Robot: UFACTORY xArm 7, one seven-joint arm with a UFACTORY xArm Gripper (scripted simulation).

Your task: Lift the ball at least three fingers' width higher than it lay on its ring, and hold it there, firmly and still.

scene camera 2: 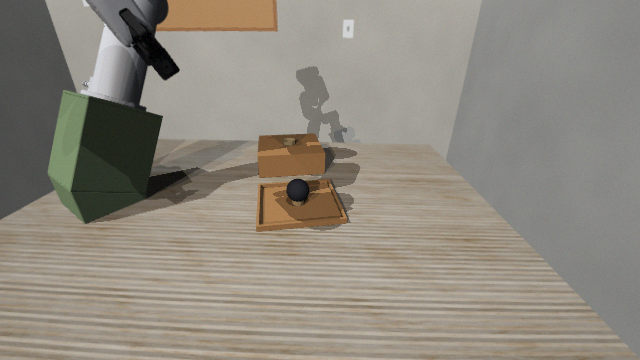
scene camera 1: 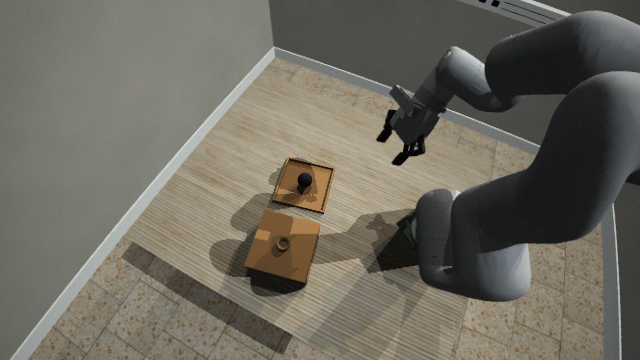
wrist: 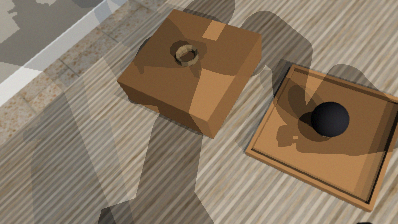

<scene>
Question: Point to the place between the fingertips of my gripper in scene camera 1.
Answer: At 387, 152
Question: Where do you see a shallow tray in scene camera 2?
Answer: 275, 210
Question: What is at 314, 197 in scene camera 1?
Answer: A shallow tray.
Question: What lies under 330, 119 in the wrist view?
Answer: A dark ball.
</scene>
